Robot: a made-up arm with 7 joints.
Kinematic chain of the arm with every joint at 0, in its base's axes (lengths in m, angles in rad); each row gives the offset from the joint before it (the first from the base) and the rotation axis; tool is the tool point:
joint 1: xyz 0 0 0.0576 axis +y
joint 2: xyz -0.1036 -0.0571 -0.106 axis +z
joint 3: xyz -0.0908 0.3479 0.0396 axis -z
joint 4: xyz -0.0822 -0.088 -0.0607 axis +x
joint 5: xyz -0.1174 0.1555 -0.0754 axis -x
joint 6: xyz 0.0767 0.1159 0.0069 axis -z
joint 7: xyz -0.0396 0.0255 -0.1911 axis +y
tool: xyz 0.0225 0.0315 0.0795
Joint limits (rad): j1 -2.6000..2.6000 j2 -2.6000..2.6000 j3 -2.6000..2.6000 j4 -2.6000..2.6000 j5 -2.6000..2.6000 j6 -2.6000..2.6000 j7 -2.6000..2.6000
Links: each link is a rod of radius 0.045 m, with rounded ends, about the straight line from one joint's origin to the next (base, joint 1, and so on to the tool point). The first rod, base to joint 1, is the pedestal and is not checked.
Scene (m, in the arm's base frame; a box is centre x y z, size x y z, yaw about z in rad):
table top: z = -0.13
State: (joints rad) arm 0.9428 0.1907 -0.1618 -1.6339 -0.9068 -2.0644 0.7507
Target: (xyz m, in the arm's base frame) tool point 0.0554 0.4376 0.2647
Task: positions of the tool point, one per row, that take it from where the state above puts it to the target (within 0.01 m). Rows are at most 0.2 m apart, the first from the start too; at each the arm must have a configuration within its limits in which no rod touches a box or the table.
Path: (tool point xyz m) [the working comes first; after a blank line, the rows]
Joints at the target: 1.9608 -0.4726 -0.5005 -0.0880 -2.0124 -1.6495 0.8445
Straight joint move there: clear.

1: -0.5876 0.1741 0.1973
2: -0.5128 0.3057 0.3019
3: -0.3795 0.4085 0.3706
4: -0.2172 0.4676 0.3842
5: -0.0621 0.4764 0.3427
6: 0.0554 0.4376 0.2647

